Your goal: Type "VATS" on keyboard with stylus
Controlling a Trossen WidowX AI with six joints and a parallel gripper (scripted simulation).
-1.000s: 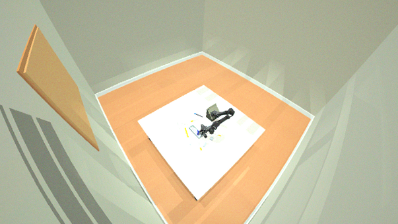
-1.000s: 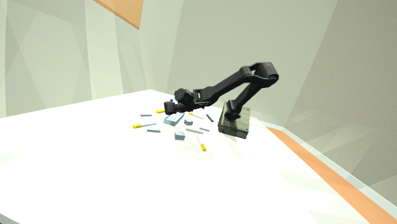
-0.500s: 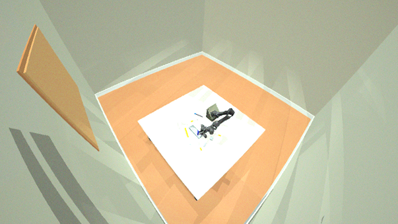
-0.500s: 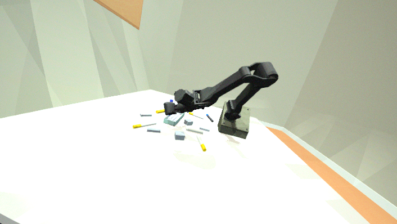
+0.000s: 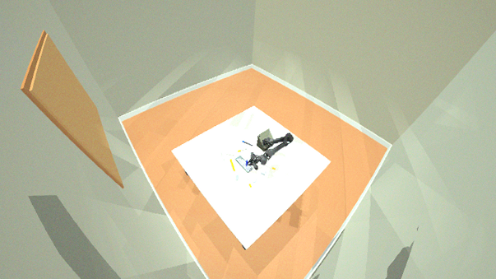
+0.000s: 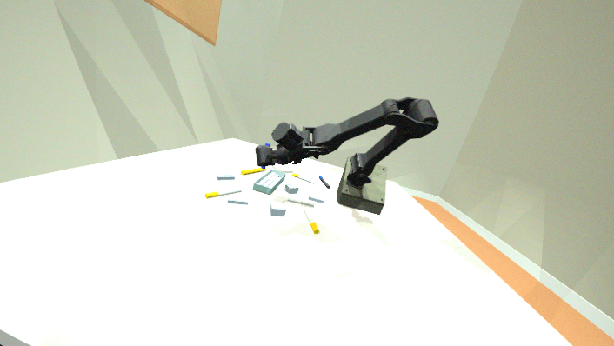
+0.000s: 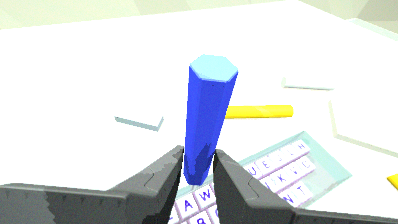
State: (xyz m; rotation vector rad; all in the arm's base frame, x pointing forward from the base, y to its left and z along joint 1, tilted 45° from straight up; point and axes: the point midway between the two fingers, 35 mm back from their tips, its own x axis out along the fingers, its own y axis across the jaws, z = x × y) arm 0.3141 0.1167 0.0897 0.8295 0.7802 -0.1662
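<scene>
The keyboard is 20 mm behind my gripper tip, 70 mm to the right of it and 90 mm below it. The rest, counted from my gripper tip: blue stylus (20 mm below); yellow bar (90 mm ahead, 120 mm to the right, 100 mm below); dark pen (200 mm behind, 310 mm to the right, 100 mm below).
</scene>
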